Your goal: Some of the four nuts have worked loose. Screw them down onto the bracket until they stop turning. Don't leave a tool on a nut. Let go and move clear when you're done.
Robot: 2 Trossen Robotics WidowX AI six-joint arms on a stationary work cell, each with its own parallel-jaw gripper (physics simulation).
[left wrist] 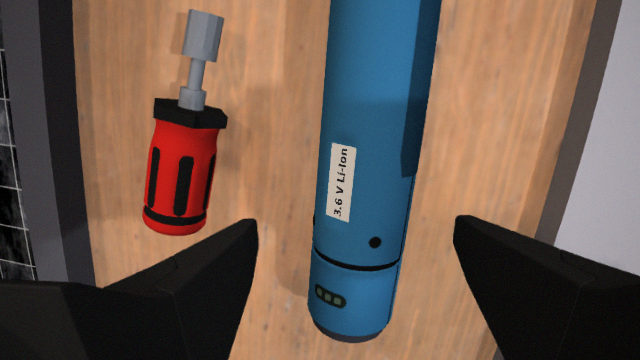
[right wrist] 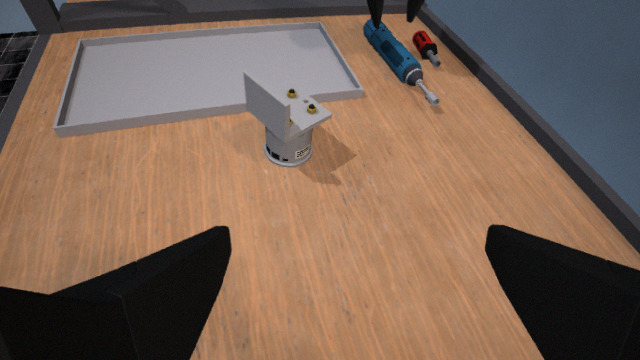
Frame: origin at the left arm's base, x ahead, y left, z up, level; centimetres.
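Seen in the pictures: left gripper, fingertip midpoint: (left wrist: 356, 230) (right wrist: 392, 24); right gripper, fingertip midpoint: (right wrist: 357, 238).
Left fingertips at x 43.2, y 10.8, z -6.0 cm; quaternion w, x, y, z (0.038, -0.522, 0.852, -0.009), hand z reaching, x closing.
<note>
Offsets run from my left fingertips to a thing's middle. "*": to the spot under its first point.
A blue electric screwdriver {dx +4.1, dy -3.2, dz -3.6 cm} (left wrist: 370, 200) (right wrist: 392, 52) with a socket tip lies on the table. A red-handled nut driver {dx +5.9, dy +5.1, dz -4.1 cm} (left wrist: 181, 175) (right wrist: 424, 44) lies beside it. My left gripper (left wrist: 356, 230) (right wrist: 392, 24) is open and empty, its fingers to either side of the blue tool's rear part, above it. The grey angled bracket {dx +3.6, dy -30.6, dz +2.8 cm} (right wrist: 267, 107) sits on a round grey base {dx +3.6, dy -30.6, dz -1.9 cm} (right wrist: 289, 147). Brass nuts {dx +2.1, dy -28.6, dz +1.4 cm} (right wrist: 292, 93) {* dx +5.9, dy -29.3, dz +1.7 cm} (right wrist: 312, 108) show on its flat plate; another is partly hidden behind the upright wall, and a fourth cannot be made out. My right gripper (right wrist: 357, 238) is open and empty, well away from the bracket.
A shallow grey tray {dx -16.5, dy -25.7, dz -4.8 cm} (left wrist: 605, 165) (right wrist: 200, 70) lies behind the bracket in the right wrist view and to the right of the blue tool in the left wrist view. A dark raised edge (left wrist: 60, 150) (right wrist: 525, 115) runs along the table's side near the red-handled driver.
</note>
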